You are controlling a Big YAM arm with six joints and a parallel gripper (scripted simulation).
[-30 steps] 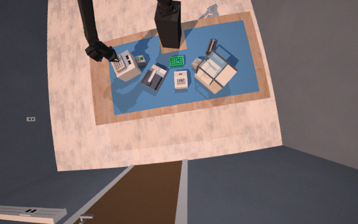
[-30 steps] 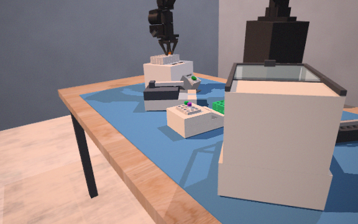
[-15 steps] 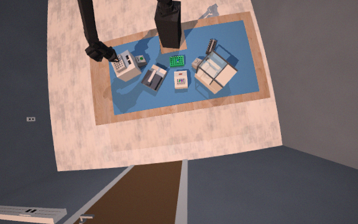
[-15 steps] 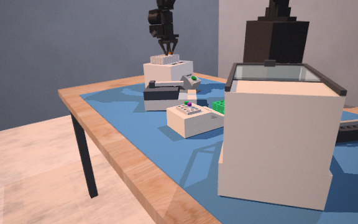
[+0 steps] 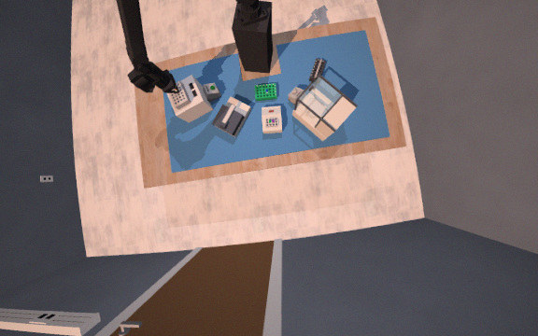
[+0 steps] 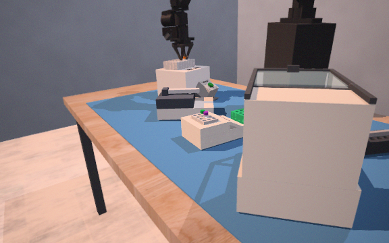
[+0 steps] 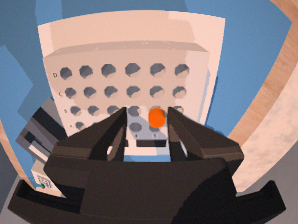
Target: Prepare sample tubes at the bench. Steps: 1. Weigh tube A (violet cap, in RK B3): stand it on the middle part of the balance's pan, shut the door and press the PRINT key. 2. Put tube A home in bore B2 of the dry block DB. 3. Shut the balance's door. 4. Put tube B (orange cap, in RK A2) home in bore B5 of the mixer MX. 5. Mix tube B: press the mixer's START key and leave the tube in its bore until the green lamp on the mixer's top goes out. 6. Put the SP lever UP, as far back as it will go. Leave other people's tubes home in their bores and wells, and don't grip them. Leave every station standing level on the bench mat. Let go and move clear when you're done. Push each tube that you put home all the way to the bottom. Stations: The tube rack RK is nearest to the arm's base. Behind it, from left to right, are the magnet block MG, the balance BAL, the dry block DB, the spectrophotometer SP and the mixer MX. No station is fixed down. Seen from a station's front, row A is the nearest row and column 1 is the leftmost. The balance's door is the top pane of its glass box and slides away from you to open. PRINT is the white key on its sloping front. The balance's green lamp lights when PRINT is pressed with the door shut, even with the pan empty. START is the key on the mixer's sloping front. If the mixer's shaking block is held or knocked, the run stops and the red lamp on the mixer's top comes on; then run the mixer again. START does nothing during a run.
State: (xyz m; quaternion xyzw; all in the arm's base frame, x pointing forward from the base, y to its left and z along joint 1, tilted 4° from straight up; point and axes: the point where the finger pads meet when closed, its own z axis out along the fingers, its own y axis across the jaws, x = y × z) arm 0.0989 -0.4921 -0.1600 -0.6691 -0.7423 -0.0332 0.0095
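The orange-capped tube is 1 cm behind my hand and 2 cm below it. The rest, counted from my hand: mixer's shaking block 2 cm ahead, 1 cm to the right, 3 cm below; then spectrophotometer lever 21 cm ahead, 21 cm to the left, 9 cm below; then mixer's start key 17 cm to the left, 11 cm below.
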